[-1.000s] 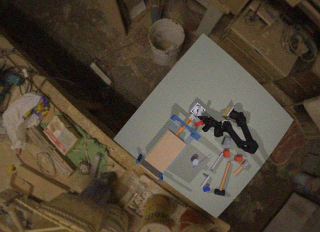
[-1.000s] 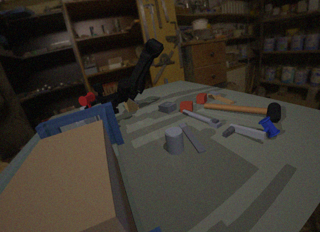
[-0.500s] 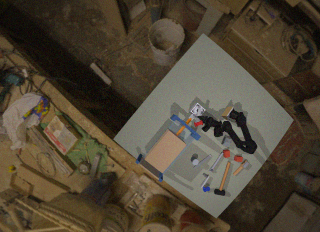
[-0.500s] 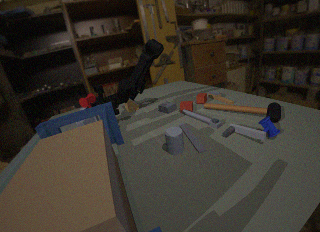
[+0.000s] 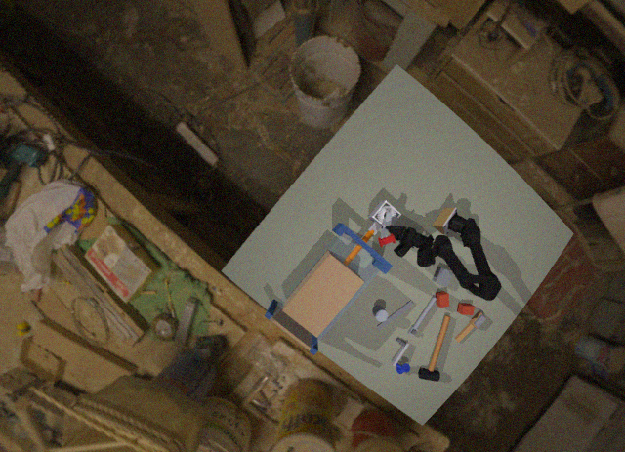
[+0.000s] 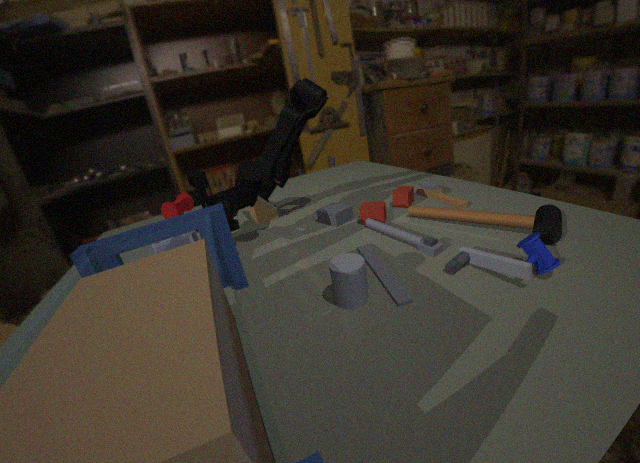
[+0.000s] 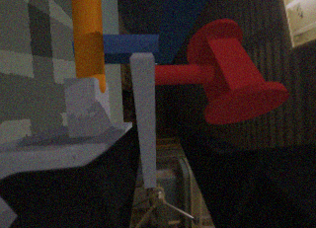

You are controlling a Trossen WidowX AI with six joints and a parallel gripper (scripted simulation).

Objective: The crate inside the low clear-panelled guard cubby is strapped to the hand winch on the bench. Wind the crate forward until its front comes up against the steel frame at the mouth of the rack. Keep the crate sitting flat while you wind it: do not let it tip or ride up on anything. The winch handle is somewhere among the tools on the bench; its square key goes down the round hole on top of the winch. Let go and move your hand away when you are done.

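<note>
Right now the red-knobbed handle is 2 cm to the left of my gripper tip. Also, from my gripper tip: grey winch (6 cm behind, 3 cm to the right, 9 cm below); then blue steel frame (11 cm ahead, 2 cm below); then red knob (4 cm ahead, 4 cm to the left, 3 cm above).
</note>
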